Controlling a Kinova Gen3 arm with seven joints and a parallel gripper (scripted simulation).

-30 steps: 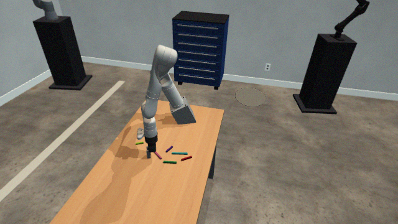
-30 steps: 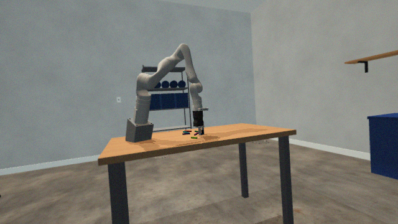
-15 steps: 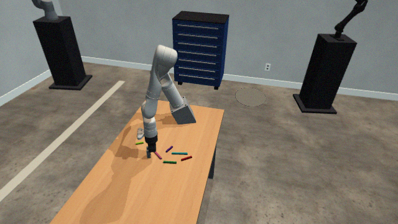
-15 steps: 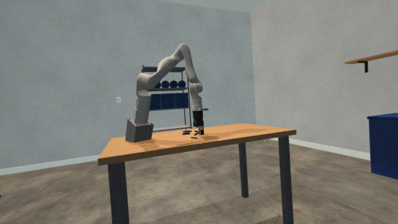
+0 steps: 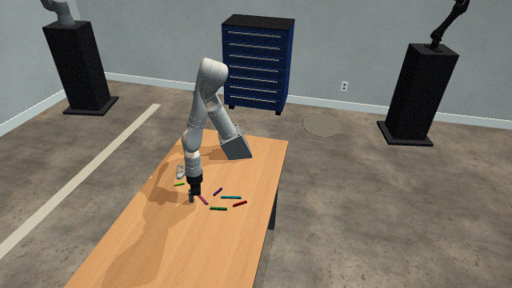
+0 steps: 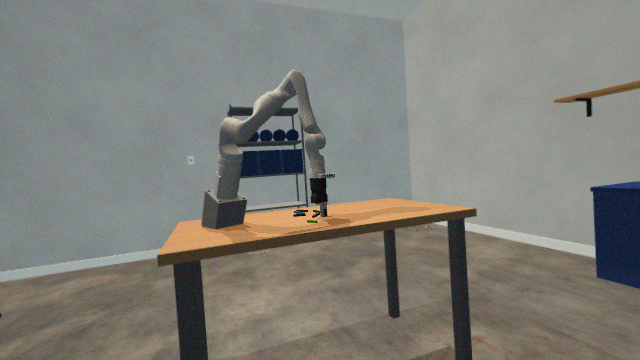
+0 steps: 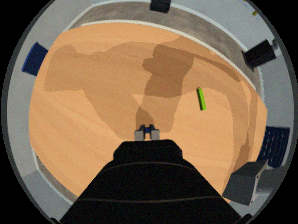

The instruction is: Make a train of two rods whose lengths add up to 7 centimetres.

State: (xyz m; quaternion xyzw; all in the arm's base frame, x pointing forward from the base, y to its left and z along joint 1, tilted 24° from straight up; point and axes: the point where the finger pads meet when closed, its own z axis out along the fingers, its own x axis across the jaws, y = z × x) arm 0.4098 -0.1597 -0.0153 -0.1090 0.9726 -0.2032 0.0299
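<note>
Right now my hand is 1 cm above the blue rod. Round my hand: purple rod: 7 cm behind, 12 cm to the left, 1 cm below; then pink rod: 1 cm behind, 5 cm to the left, 1 cm below; then lime rod: 11 cm behind, 8 cm to the right, 1 cm below.
</note>
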